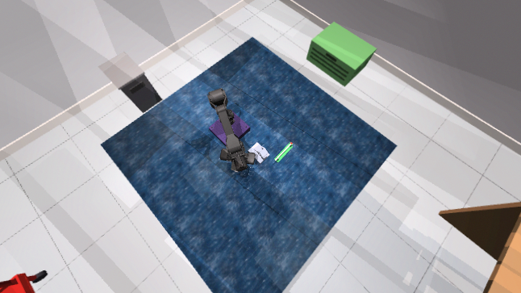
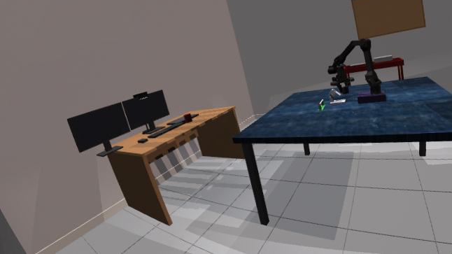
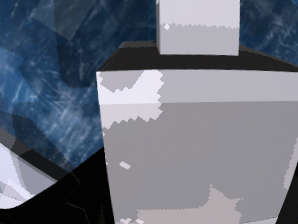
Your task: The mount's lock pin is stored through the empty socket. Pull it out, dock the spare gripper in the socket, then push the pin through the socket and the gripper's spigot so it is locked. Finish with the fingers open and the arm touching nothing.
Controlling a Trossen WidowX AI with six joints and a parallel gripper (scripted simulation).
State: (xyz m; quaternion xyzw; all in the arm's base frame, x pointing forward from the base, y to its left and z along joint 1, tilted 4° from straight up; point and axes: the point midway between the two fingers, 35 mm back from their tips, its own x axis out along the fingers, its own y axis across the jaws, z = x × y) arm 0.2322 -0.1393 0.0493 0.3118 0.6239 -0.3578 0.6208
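Now: the mount 120 mm to the left of my gripper tip and 60 mm ahead of it. Also, from my gripper tip: spare gripper: 20 mm above, 10 mm to the right, 10 mm ahead; then green rest: 230 mm to the left, 160 mm ahead, 30 mm below.
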